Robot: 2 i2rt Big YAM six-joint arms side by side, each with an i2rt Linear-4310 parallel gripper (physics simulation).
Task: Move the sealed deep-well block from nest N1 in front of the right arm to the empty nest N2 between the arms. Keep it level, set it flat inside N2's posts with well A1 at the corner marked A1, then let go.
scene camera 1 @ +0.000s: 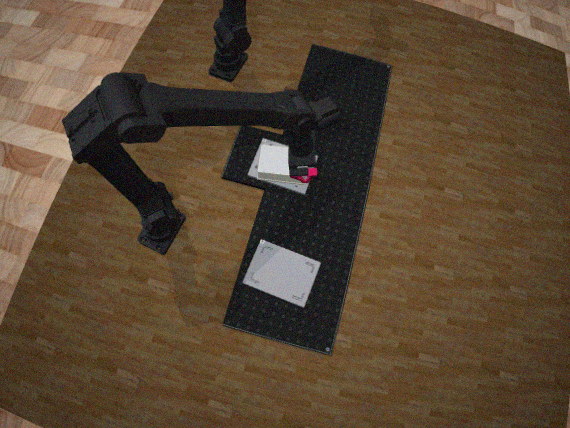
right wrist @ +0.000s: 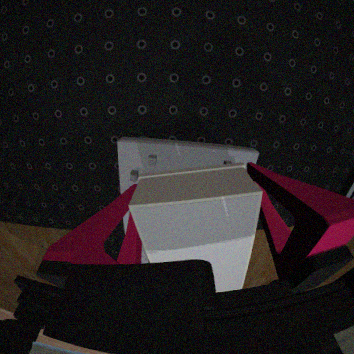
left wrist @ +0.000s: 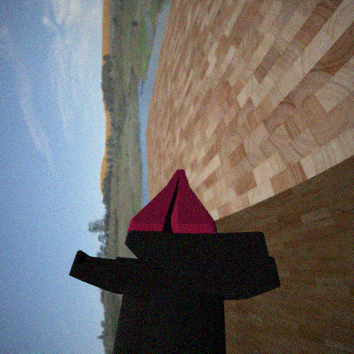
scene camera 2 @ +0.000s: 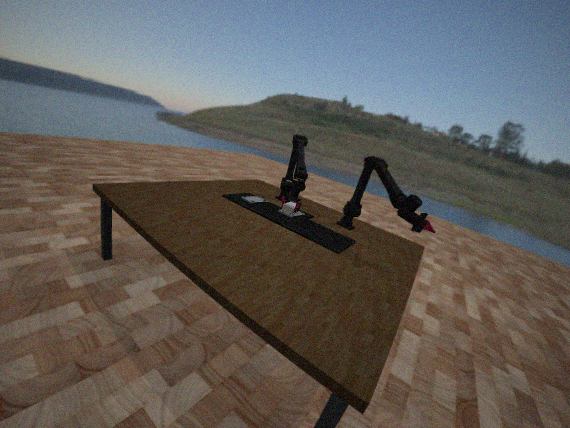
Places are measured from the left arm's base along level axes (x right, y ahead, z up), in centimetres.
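Pixels of known places: left gripper, fingertip midpoint: (left wrist: 180, 173) (scene camera 2: 435, 232); right gripper, fingertip midpoint: (scene camera 1: 305, 168) (right wrist: 191, 179) (scene camera 2: 287, 210); left arm's base, link origin: (scene camera 1: 228, 65) (right wrist: 43, 289) (scene camera 2: 345, 226); right arm's base, link origin: (scene camera 1: 162, 229).
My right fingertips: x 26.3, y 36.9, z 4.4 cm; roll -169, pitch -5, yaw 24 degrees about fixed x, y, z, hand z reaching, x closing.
Observation:
Ahead of a thing's pixels: the offset from my right fingertips to its middle. "spot": to the spot under its first point. Level surfaces: height alone.
The white sealed block @(dx +1.8, dy -5.7, dz +0.9 cm) (scene camera 1: 273, 161) (scene camera 2: 289, 206) (right wrist: 195, 217) is between the fingers of my right gripper (right wrist: 191, 179) (scene camera 2: 290, 204), which is shut on it. It hangs over nest N2's light plate @(spot: dx +4.9, dy +1.2, dz -1.9 cm) (scene camera 1: 301, 188) (right wrist: 172, 148) and appears slightly turned relative to it. In the right wrist view several small posts show beyond the block; its underside and the gap below are hidden. Well A1 and N2's A1 mark cannot be made out. Nest N1 @(dx +27.8, dy +5.6, dz -2.2 cm) (scene camera 1: 282, 272) (scene camera 2: 253, 199) is empty, with corner brackets visible. My left gripper (left wrist: 180, 173) (scene camera 2: 431, 228) is shut and empty, far from the block.
A black dotted mat @(dz -3.1 cm) (scene camera 1: 310, 225) (scene camera 2: 325, 237) lies under both nests on the brown wooden table @(dz -4.4 cm) (scene camera 1: 440, 225) (scene camera 2: 280, 280). In scene camera 2 the left arm (scene camera 2: 390, 185) reaches out beyond the table's right edge. The right arm's forearm (scene camera 1: 220, 107) spans above the table in scene camera 1.

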